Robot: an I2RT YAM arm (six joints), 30 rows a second.
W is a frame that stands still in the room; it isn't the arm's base.
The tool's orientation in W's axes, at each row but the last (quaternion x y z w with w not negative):
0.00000 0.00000 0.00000 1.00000
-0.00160 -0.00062 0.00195 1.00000
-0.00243 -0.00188 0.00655 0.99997
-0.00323 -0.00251 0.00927 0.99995
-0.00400 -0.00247 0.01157 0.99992
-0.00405 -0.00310 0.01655 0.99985
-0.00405 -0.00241 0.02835 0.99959
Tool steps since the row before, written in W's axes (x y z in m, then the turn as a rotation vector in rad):
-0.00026 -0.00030 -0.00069 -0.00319 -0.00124 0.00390
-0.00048 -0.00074 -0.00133 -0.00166 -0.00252 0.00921
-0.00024 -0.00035 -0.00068 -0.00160 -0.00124 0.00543
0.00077 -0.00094 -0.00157 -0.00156 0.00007 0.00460
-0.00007 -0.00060 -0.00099 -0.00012 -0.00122 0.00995
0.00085 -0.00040 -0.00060 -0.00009 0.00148 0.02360
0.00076 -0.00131 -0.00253 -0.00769 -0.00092 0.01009
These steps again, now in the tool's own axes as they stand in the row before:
-0.00026 -0.00030 -0.00069 -0.00319 -0.00124 0.00390
-0.00048 -0.00073 -0.00133 -0.00166 -0.00254 0.00920
-0.00025 -0.00034 -0.00068 -0.00160 -0.00125 0.00543
0.00074 -0.00094 -0.00158 -0.00154 0.00007 0.00461
-0.00009 -0.00059 -0.00099 -0.00010 -0.00130 0.00994
0.00083 -0.00042 -0.00061 0.00010 0.00129 0.02361
0.00067 -0.00133 -0.00254 -0.00768 -0.00057 0.01012

